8 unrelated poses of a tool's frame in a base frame.
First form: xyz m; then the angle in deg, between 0 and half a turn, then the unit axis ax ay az.
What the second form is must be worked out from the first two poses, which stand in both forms.
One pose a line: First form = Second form
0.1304 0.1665 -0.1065 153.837 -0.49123 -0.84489 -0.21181 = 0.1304 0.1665 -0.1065 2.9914 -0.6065 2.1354
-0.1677 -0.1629 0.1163 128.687 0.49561 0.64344 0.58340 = -0.1677 -0.1629 0.1163 1.6429 0.0324 1.7988
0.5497 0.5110 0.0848 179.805 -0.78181 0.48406 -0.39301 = 0.5497 0.5110 0.0848 -2.6354 -0.6597 -1.2854
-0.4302 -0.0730 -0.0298 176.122 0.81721 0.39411 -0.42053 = -0.4302 -0.0730 -0.0298 -2.7372 0.7940 1.0702
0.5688 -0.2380 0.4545 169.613 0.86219 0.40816 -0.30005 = 0.5688 -0.2380 0.4545 -3.0333 0.6270 0.9194
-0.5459 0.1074 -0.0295 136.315 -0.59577 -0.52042 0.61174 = -0.5459 0.1074 -0.0295 -1.6522 0.2719 1.6868
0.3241 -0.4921 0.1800 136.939 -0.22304 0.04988 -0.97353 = 0.3241 -0.4921 0.1800 -0.2542 -0.3488 -2.3265
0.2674 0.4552 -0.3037 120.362 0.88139 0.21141 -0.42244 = 0.2674 0.4552 -0.3037 1.9324 0.8375 -0.1258
